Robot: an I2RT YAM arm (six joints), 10 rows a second.
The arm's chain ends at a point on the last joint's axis. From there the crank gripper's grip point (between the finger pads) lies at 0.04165 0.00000 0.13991 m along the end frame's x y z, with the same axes.
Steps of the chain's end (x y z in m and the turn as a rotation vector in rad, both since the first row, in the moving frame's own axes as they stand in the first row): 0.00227 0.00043 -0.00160 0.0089 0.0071 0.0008; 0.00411 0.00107 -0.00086 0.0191 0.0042 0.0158; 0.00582 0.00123 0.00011 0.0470 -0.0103 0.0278; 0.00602 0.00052 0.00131 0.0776 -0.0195 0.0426; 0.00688 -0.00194 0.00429 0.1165 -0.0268 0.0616; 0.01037 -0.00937 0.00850 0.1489 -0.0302 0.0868
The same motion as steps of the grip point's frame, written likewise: 0.00326 -0.00078 -0.00190 0.0089 0.0071 0.0008; 0.00471 -0.00094 -0.00106 0.0191 0.0042 0.0158; 0.00445 -0.00422 0.00040 0.0470 -0.0103 0.0278; 0.00348 -0.00864 0.00174 0.0776 -0.0195 0.0426; 0.00355 -0.01581 0.00455 0.1165 -0.0268 0.0616; 0.00689 -0.02678 0.00841 0.1489 -0.0302 0.0868
